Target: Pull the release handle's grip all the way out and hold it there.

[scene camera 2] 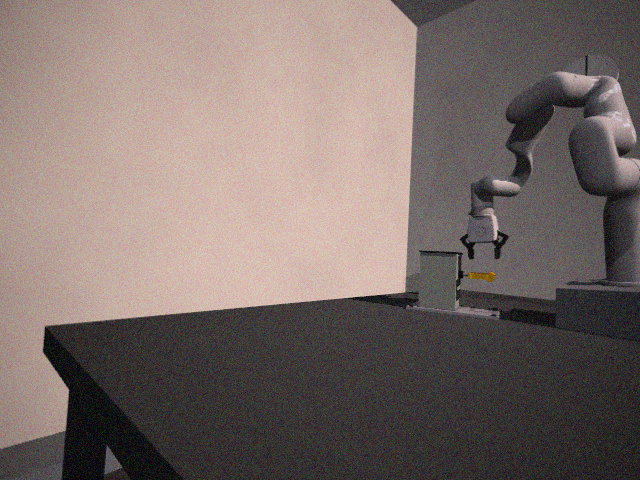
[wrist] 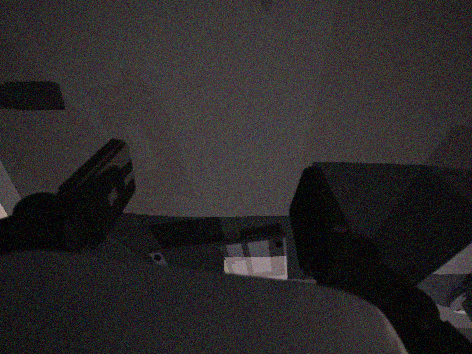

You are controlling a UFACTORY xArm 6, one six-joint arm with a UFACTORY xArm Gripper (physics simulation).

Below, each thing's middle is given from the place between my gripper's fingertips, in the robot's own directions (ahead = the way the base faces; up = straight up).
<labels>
Right now my hand is 330 mm to the right of the light base plate (wrist: pixel 266 257), 150 mm above it and 20 mm past it.
</labels>
